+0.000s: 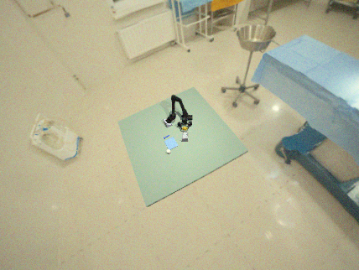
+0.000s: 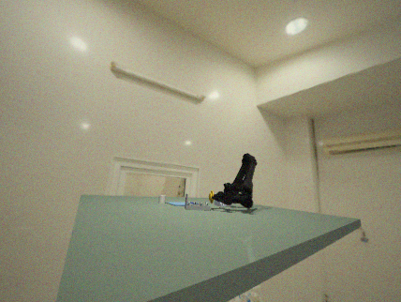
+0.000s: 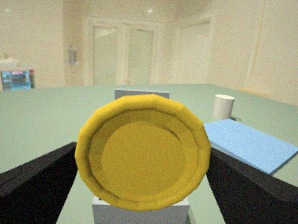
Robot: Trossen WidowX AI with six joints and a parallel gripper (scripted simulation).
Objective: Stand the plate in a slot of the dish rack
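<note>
Now: gripper tip 60 mm short of the grey dish rack, 40 mm to the left of it and 50 mm above it. Round my gripper tip: yellow plate (10 mm behind); white cup (140 mm ahead, 320 mm to the right, 50 mm below); blue mat (40 mm ahead, 230 mm to the right, 70 mm below).
</note>
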